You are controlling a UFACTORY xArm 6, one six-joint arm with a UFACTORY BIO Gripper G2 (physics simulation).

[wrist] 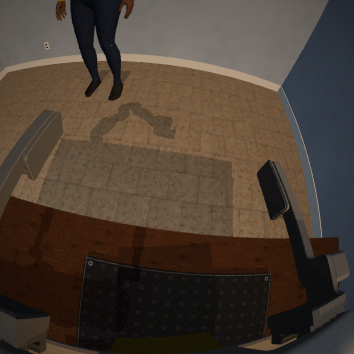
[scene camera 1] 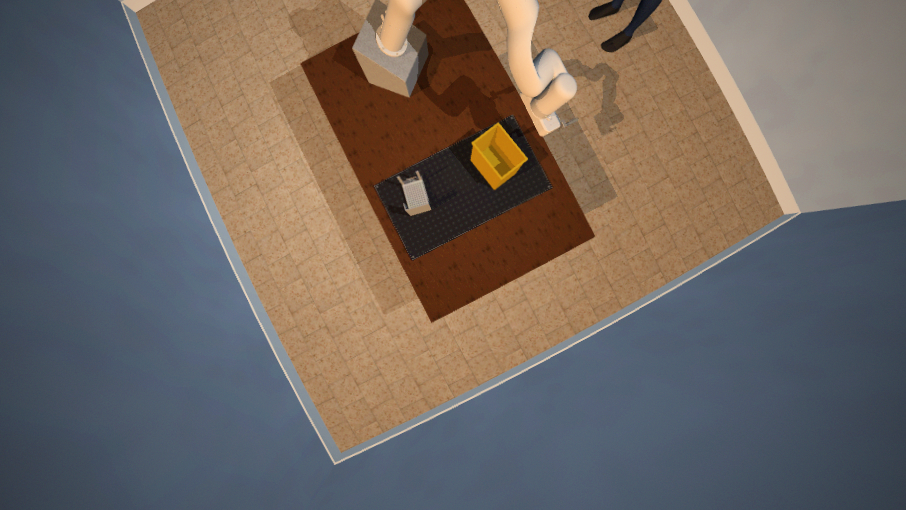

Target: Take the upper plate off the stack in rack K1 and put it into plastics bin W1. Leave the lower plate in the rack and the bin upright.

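The rack K1 (scene camera 1: 419, 177) stands at the left part of the black mat in the scene view. A white plate (scene camera 1: 415, 193) with a grid of wells lies flat at its top; the seam between upper and lower plate is too small to tell. The yellow bin W1 (scene camera 1: 485, 171) (wrist: 165, 343) stands upright on the right part of the mat, and part of its rim side shows at the bottom of the wrist view. My gripper (scene camera 1: 569, 121) (wrist: 159, 167) is open and empty, raised beyond the table's right edge, to the upper right of the bin. The rack does not show in the wrist view.
The black mat (scene camera 1: 443, 218) (wrist: 200, 310) lies on the brown table (scene camera 1: 519, 234) (wrist: 45, 245). The grey pedestal (scene camera 1: 380, 69) carries the arm at the upper left. A person (scene camera 1: 641, 19) (wrist: 97, 35) stands on the floor beyond the table's right side.
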